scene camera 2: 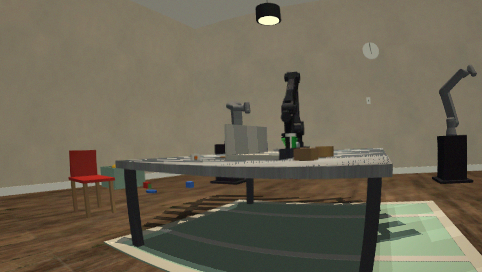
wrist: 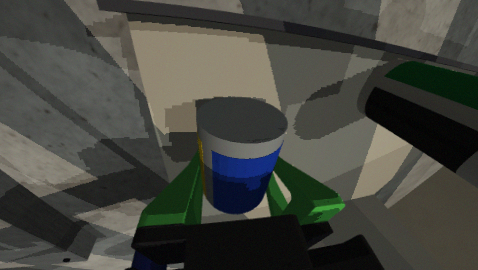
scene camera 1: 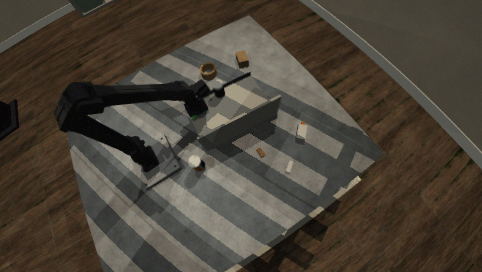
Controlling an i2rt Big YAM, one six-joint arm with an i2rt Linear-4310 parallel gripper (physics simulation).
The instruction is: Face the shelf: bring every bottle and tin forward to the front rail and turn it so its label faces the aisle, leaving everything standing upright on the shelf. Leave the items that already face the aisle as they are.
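Observation:
A blue tin with a yellow strip and grey lid stands upright on the shelf, behind the dark front rail. My gripper is shut on this blue tin, one green finger at each side; the lower fingers are partly hidden. A can with green and black sides stands near the rail, to the right in the wrist view. The shelf has a tall grey back panel.
A white-lidded tin stands on the table behind the back panel, near the arm's base. A brown ring and a wooden block lie beyond the rail. A white box and small orange piece lie behind the shelf.

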